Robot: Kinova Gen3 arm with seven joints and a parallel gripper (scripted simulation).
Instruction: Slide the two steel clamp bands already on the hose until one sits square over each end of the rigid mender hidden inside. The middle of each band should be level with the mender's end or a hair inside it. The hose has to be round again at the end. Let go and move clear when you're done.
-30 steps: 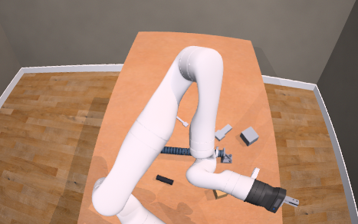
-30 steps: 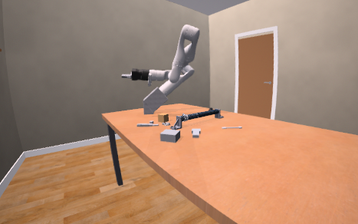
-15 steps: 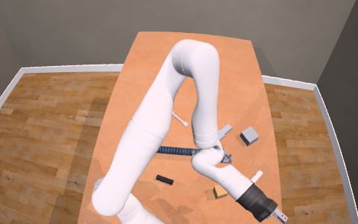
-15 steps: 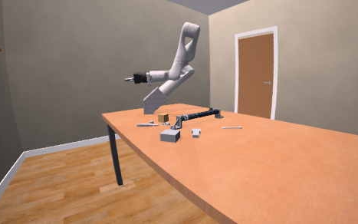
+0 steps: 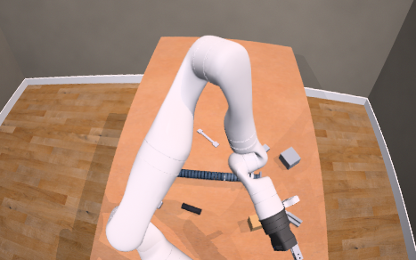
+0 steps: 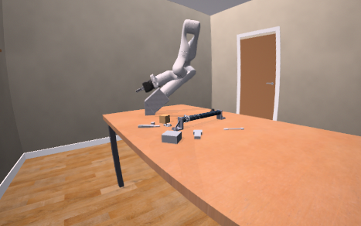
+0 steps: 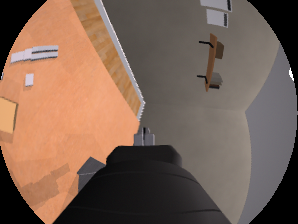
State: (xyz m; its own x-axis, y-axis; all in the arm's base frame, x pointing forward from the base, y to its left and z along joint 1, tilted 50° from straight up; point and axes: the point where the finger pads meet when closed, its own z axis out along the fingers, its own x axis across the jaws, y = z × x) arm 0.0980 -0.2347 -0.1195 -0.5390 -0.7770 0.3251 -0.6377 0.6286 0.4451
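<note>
My gripper is now 19 cm above the tan cube, 17 cm short of it and 12 cm to the right of it. The rest, counted from my hand: black bar: 36 cm to the left, 20 cm below, 18 cm ahead; then grey block: 49 cm ahead, 19 cm below, 2 cm to the left; then small grey cube: 20 cm below, 18 cm ahead, 4 cm to the left.
</note>
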